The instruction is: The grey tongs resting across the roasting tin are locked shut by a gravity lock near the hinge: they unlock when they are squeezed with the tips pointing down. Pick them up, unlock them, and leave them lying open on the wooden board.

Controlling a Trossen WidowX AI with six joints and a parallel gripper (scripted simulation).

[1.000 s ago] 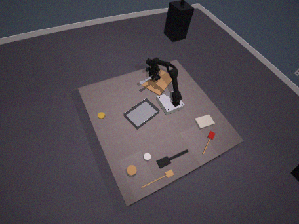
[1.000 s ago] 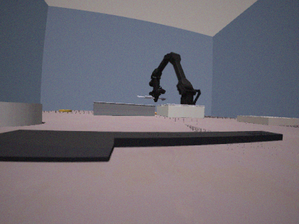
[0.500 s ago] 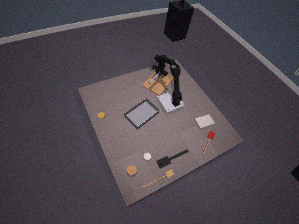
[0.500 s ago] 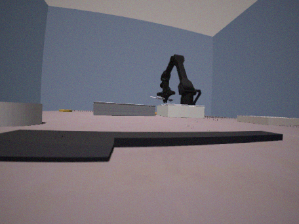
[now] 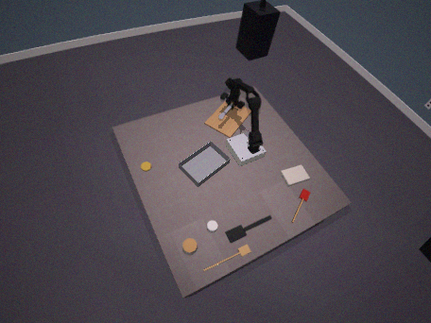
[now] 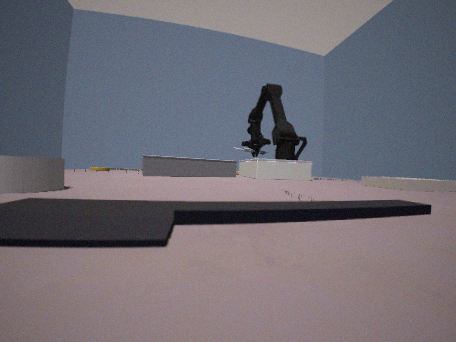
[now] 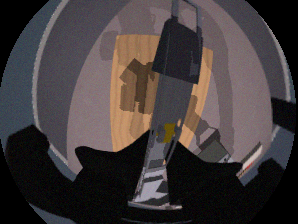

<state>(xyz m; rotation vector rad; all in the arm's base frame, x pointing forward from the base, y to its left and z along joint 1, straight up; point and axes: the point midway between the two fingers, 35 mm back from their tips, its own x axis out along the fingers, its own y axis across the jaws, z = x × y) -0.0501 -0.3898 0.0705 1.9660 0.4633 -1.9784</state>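
Right now the yellow lock piece is 20 mm behind my gripper tip, 10 mm to the right of it and 40 mm above it. The rest, counted from my gripper tip: roasting tin: 410 mm ahead, 310 mm to the left, 80 mm below; wooden board: 100 mm below; red spatula: 30 mm behind, 880 mm to the left, 100 mm below.
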